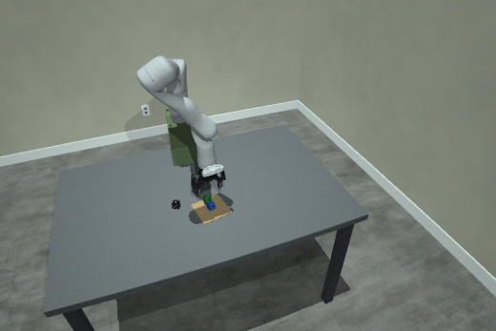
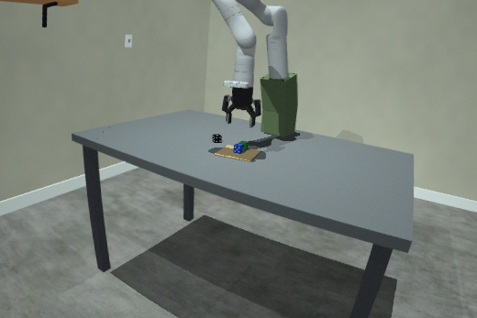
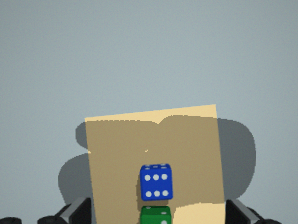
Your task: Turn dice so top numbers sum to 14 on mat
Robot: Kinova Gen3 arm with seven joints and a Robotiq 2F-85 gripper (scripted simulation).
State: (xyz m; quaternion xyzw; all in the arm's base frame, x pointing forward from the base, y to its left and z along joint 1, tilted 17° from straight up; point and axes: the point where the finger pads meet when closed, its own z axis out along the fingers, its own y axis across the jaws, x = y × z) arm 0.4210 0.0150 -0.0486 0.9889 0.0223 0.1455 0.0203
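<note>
Now: hand 14 cm to the left of the black die, 10 cm above it and 7 cm past it. Also, from my hand: tan mat (11 cm below); blue die (10 cm below); green die (10 cm below, 5 cm behind).
</note>
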